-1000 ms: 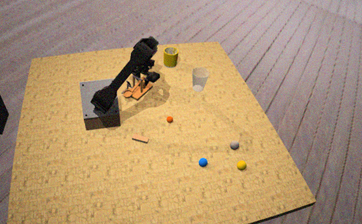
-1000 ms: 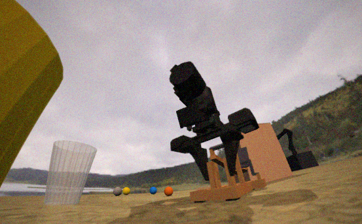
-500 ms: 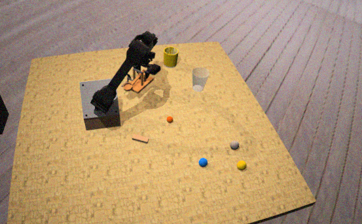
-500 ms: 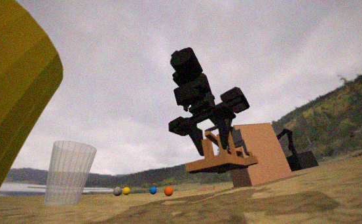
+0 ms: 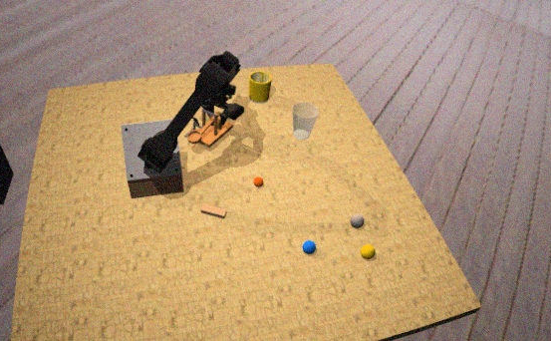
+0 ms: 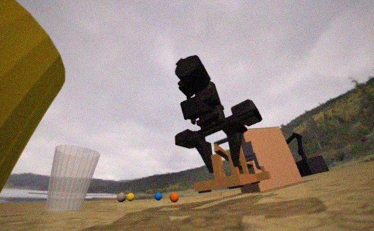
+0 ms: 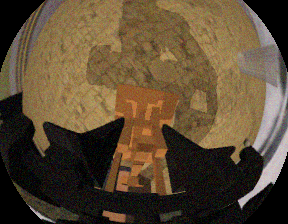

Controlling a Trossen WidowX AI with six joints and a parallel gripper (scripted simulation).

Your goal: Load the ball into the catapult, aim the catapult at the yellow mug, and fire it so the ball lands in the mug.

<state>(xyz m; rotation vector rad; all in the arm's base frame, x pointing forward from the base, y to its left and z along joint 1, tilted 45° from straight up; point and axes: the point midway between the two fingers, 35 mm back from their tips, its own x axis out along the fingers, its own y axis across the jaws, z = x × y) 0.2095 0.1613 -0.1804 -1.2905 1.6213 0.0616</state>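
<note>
Now: gripper tip 120 mm short of the orange ball, 260 mm to the left of it and 40 mm above it. The rest, counted from my gripper tip: wooden catapult (60 mm behind, 50 mm to the right, 20 mm above); yellow mug (180 mm ahead, 220 mm to the left, 30 mm below); clear cup (310 mm ahead, 20 mm to the right, 30 mm below).
</note>
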